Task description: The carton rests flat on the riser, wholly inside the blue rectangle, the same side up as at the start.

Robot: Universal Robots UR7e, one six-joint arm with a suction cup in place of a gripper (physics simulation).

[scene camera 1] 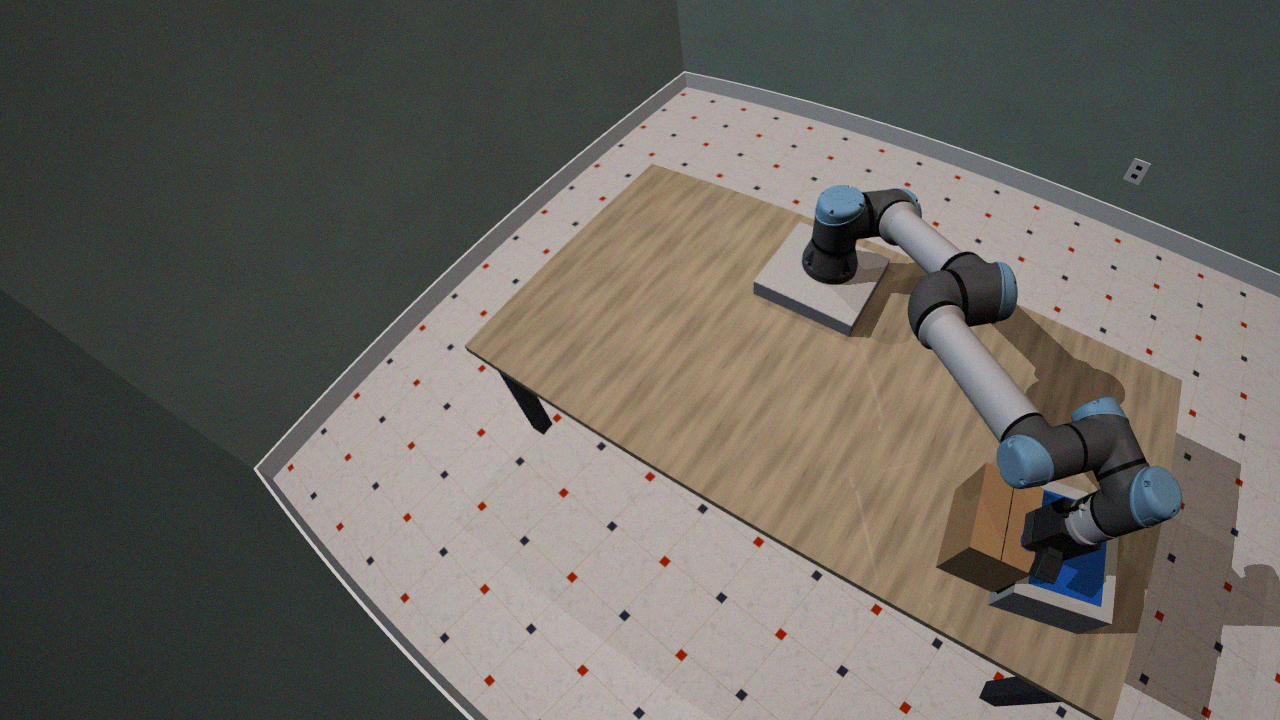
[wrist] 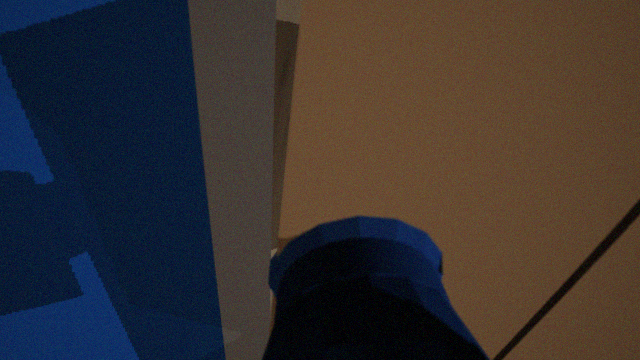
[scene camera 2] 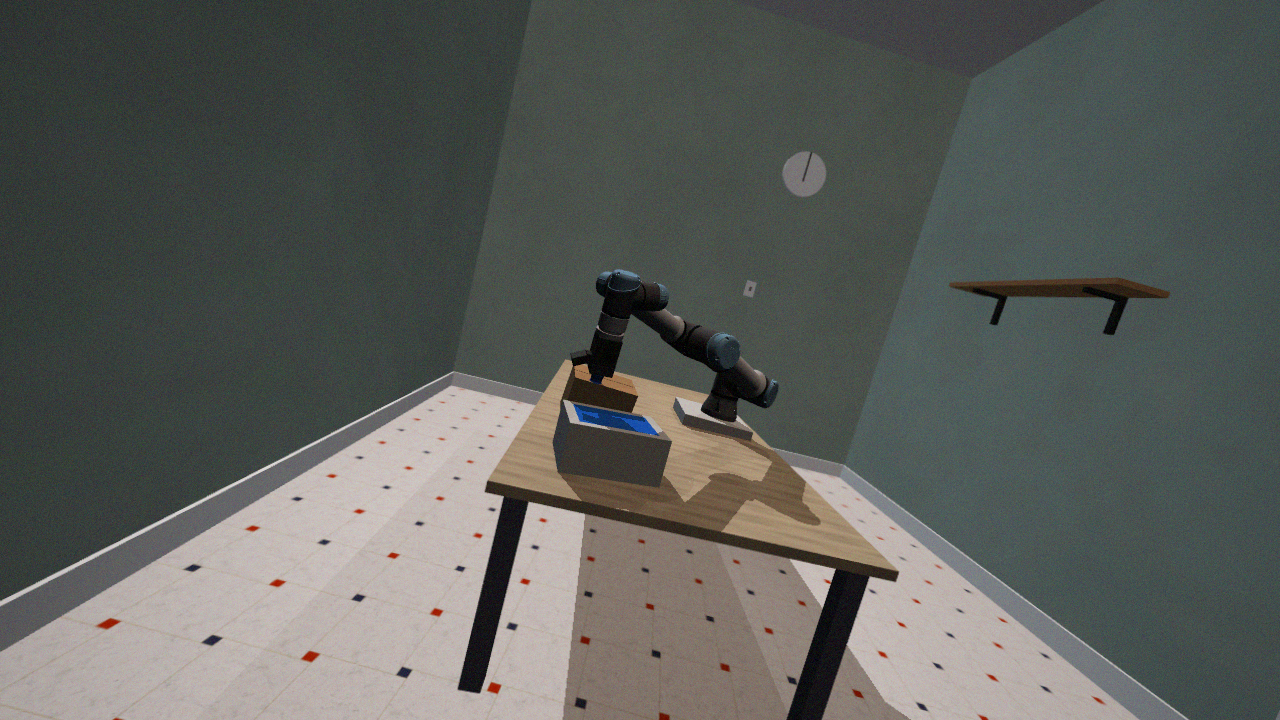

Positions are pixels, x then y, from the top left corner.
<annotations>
A brown carton shows in scene camera 1 (981,544), in the wrist view and in scene camera 2. The same spot on the brown carton: (wrist: 502,136) is (scene camera 2: 582,375).
</annotations>
